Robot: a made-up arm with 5 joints.
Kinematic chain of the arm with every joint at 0, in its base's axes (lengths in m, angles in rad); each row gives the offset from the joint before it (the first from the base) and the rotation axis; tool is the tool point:
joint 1: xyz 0 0 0.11 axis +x
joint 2: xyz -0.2 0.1 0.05 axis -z
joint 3: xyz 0 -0.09 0.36 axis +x
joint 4: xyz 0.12 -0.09 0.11 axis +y
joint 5: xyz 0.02 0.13 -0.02 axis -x
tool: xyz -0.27 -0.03 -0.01
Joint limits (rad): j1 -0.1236..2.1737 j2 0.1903..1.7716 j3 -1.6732..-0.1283 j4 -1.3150..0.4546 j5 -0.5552..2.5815
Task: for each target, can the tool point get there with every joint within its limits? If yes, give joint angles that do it. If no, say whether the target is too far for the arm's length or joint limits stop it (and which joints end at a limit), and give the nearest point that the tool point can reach.
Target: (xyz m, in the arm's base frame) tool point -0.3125 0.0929 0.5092
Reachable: yes | joints 0.1713 1.0431 -1.1403 -0.4698 1.8622
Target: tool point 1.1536 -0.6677 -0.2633
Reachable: no: too far | nearest point -0.0454 -0.4807 -0.0139 | short by 1.239 m
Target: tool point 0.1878 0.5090 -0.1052
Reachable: no: joint limits stop it (at a limit: joint 1, joint 3, joint 4, joint 5) | nearest point -0.0912 0.2598 0.4076 | short by 0.635 m
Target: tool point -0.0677 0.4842 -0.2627
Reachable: no: joint limits stop it (at a limit: joint 1, joint 4, joint 5) | nearest point -0.1600 -0.1878 -0.1483 | short by 0.688 m
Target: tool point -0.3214 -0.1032 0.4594
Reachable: yes | joints 0.6450 1.3482 -0.5738 -0.8160 1.1501
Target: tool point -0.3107 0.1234 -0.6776
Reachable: no: joint limits stop it (at a limit: joint 1, joint 4, joint 5) | nearest point -0.2340 -0.2401 -0.2396 | short by 0.574 m
